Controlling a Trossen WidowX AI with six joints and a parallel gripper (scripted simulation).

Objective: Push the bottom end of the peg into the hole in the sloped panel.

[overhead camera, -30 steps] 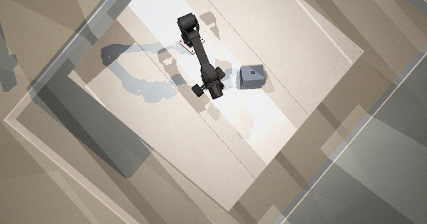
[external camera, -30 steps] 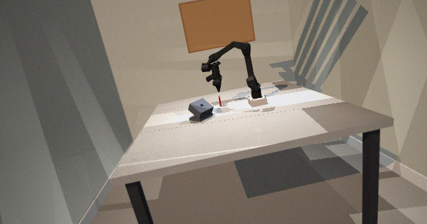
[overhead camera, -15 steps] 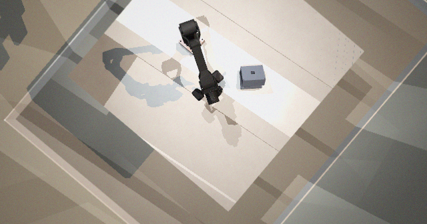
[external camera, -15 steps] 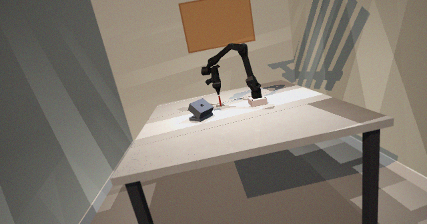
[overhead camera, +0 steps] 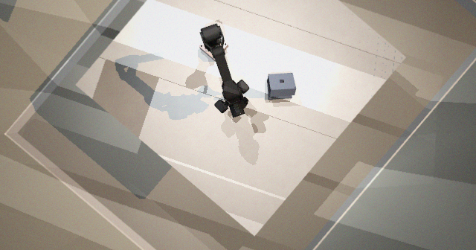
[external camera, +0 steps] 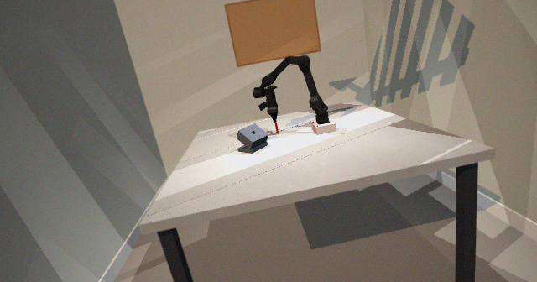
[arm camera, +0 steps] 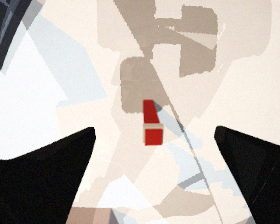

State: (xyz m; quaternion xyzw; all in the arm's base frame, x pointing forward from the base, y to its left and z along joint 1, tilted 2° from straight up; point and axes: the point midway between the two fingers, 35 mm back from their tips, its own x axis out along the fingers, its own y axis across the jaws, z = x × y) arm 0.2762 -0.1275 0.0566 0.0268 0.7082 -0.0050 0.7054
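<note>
My gripper tip is 2 cm above the thin red square-sided peg. Round my gripper tip: grey sloped panel block (23 cm to the left, 13 cm ahead, 1 cm below); then dark square hole (24 cm to the left, 12 cm ahead, 2 cm above).
</note>
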